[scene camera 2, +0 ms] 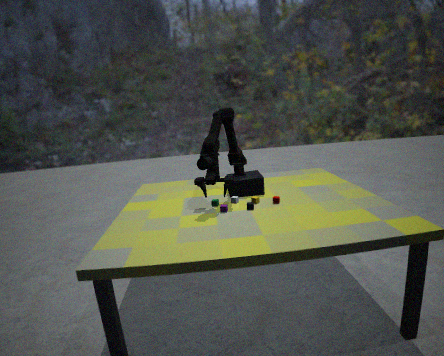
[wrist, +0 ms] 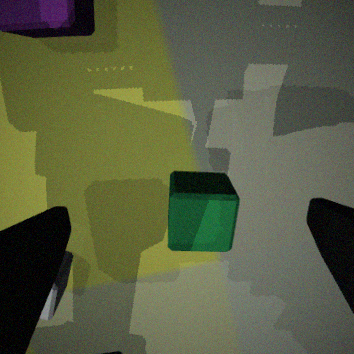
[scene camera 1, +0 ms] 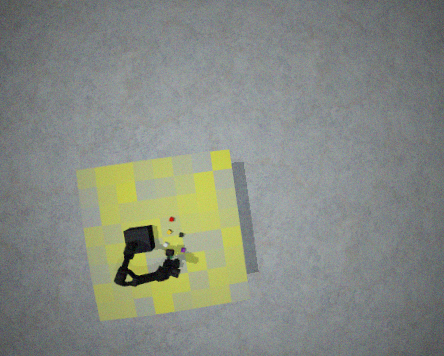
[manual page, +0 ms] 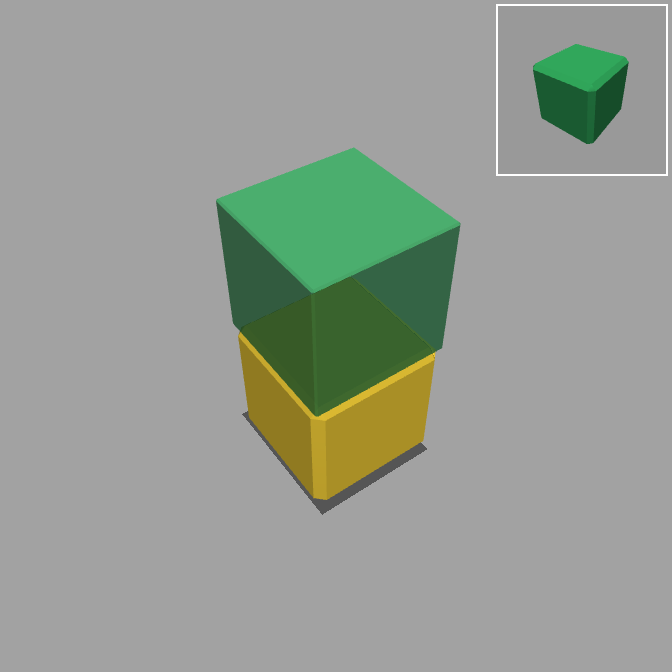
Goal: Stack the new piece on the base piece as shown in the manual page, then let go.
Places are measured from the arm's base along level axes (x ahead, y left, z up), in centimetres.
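Pixels of known places: gripper, fingertip midpoint: point(scene camera 2: 215, 197) point(wrist: 189, 214) point(scene camera 1: 171, 257); arm's base at its link origin: point(scene camera 2: 239, 174) point(scene camera 1: 133, 245).
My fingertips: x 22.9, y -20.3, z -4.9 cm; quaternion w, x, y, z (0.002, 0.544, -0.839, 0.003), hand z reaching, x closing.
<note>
Ahead of a thing's pixels: the offset from my fingertips to its top centre. Level surfaces: height alone.
My gripper point(scene camera 2: 215, 195) point(wrist: 189, 214) is open and empty, pointing down. In the wrist view a green cube @(dz -1.7, dx -1.8, dy +0.1 cm) point(scene camera 2: 215, 202) point(wrist: 202, 220) stands on the table between and below the spread fingertips, touched by neither. A purple cube @(dz -1.7, dx +9.7, dy +1.5 cm) point(scene camera 1: 183, 250) point(scene camera 2: 224, 208) point(wrist: 42, 15) is at the wrist view's top left. A white cube @(dz -1.7, dx -1.9, dy +10.4 cm) point(scene camera 1: 166, 245) point(scene camera 2: 235, 200) point(wrist: 49, 304) is partly hidden behind the left finger there. A yellow cube @(dz -1.7, dx +4.1, dy +19.3 cm) point(scene camera 1: 170, 232) point(scene camera 2: 255, 200), a black cube @(dz -1.7, dx +12.4, dy +13.7 cm) point(scene camera 1: 181, 234) point(scene camera 2: 250, 206) and a red cube @(dz -1.7, dx +9.4, dy +28.4 cm) point(scene camera 1: 172, 219) point(scene camera 2: 276, 200) stand apart. No cubes are stacked.
The table @(dz -4.8 cm) point(scene camera 1: 220, 160) point(scene camera 2: 310, 240) has a yellow and grey checkered top. The arm's black base box point(scene camera 1: 140, 239) point(scene camera 2: 252, 185) stands close to the white and yellow cubes. Shadows of the arm fall around the green cube.
</note>
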